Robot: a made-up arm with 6 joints. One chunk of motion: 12 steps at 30 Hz.
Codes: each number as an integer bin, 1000 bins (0 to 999) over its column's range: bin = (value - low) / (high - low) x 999, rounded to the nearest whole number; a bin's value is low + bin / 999 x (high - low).
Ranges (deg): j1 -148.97..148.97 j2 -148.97..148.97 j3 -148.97..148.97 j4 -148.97..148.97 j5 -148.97..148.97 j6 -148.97..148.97
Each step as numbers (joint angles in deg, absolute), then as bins.
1 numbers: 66.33 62.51 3.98 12.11 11.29 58.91
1 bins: 722 709 513 540 537 697
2 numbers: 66.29 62.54 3.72 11.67 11.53 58.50
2 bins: 722 709 512 539 538 696
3 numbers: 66.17 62.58 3.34 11.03 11.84 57.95
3 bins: 721 709 511 536 539 694
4 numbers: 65.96 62.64 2.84 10.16 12.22 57.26
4 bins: 721 710 509 534 540 691
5 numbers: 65.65 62.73 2.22 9.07 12.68 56.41
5 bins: 720 710 507 530 542 689
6 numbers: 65.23 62.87 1.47 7.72 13.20 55.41
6 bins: 718 710 504 525 544 685
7 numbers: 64.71 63.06 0.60 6.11 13.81 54.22
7 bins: 716 711 502 520 546 681
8 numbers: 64.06 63.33 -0.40 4.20 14.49 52.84
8 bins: 714 712 498 514 548 677
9 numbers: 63.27 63.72 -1.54 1.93 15.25 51.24
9 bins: 712 713 494 506 551 671
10 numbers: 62.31 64.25 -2.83 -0.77 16.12 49.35
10 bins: 708 715 490 497 554 665
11 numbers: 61.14 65.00 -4.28 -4.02 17.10 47.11
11 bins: 705 717 485 486 557 657
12 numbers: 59.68 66.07 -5.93 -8.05 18.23 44.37
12 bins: 700 721 480 473 561 648
